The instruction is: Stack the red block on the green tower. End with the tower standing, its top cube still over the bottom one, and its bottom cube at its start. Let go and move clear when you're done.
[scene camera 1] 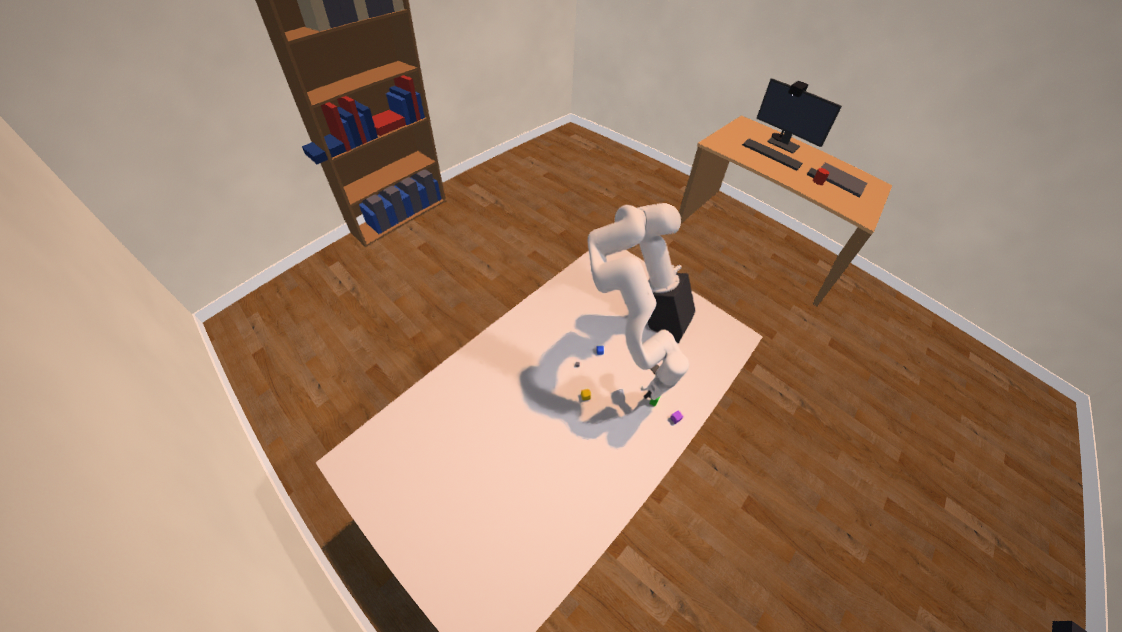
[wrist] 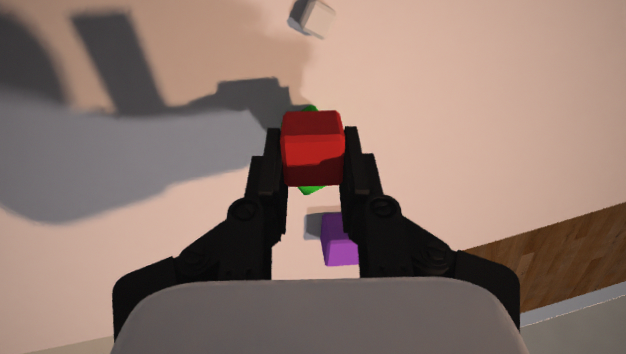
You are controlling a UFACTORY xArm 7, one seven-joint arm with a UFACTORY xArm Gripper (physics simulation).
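Pixels of known places: gripper, fingertip midpoint: (wrist: 312,150); arm's base at its link origin: (scene camera 1: 663,283).
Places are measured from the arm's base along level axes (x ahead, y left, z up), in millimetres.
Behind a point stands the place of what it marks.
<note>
My gripper (wrist: 312,150) @(x 299, y 276, z -147 mm) (scene camera 1: 650,396) @(x 299, y 276, z -147 mm) points down and is shut on the red block (wrist: 313,149) @(x 300, y 260, z -124 mm), with one finger on each side of it. The green tower (wrist: 311,190) @(x 302, y 301, z -148 mm) (scene camera 1: 654,402) @(x 312, y 298, z -168 mm) is beneath the red block in the wrist view, and green corners show above and below the block's outline. Most of the tower is hidden by the red block there. The tower's sides are turned relative to the red block's. In scene camera 1 the fingers are right at the tower's top. Whether the red block touches the tower I cannot tell.
A purple block (scene camera 1: 676,417) @(x 292, y 390, z -166 mm) (wrist: 341,245) @(x 285, y 376, z -166 mm) lies close to the tower. A pale grey block (scene camera 1: 618,393) (wrist: 318,19) @(x 287, y 225, z -184 mm), a yellow block (scene camera 1: 585,394) @(x 486, y 118, z -168 mm), a blue block (scene camera 1: 599,350) @(x 319, y 6, z -173 mm) and a tiny dark block (scene camera 1: 577,364) @(x 422, y -3, z -184 mm) lie on the pale mat (scene camera 1: 486,486) @(x 947, y 172, z -199 mm).
</note>
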